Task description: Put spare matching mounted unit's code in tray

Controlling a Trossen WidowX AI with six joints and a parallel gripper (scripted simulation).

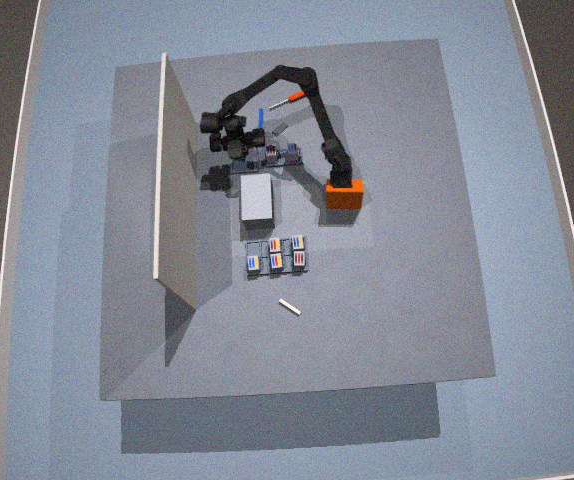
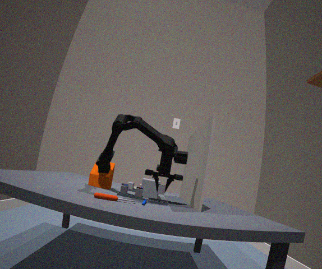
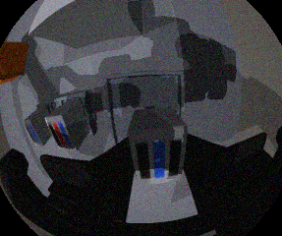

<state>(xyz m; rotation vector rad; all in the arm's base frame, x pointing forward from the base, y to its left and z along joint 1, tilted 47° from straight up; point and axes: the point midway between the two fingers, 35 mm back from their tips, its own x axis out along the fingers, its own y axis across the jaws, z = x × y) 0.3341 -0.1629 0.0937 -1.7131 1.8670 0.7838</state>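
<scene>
The tray is 5 cm below my gripper tip and 1 cm behind it. From my gripper tip the other things lie so: mounted unit 20 cm to the left, 5 cm behind; blue pen 13 cm to the right, 7 cm behind, 5 cm below; grey spare 2 cm above.
</scene>
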